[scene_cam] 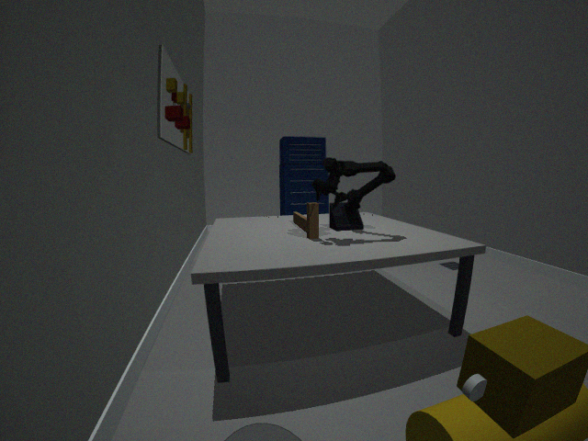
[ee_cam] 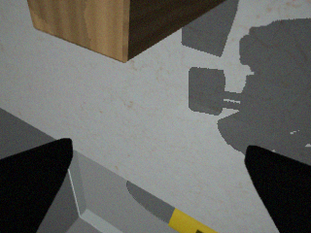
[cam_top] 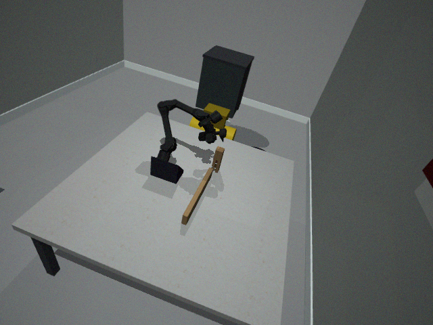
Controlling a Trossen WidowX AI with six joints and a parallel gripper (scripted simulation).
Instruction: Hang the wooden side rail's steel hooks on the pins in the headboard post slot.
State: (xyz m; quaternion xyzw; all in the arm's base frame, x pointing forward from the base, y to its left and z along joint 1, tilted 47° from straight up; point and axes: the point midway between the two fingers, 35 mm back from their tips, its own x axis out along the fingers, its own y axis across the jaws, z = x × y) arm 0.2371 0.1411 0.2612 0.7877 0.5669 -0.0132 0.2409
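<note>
Right now the headboard post is 9 cm below my gripper tip, 7 cm to the right of it and 5 cm ahead of it.
</note>
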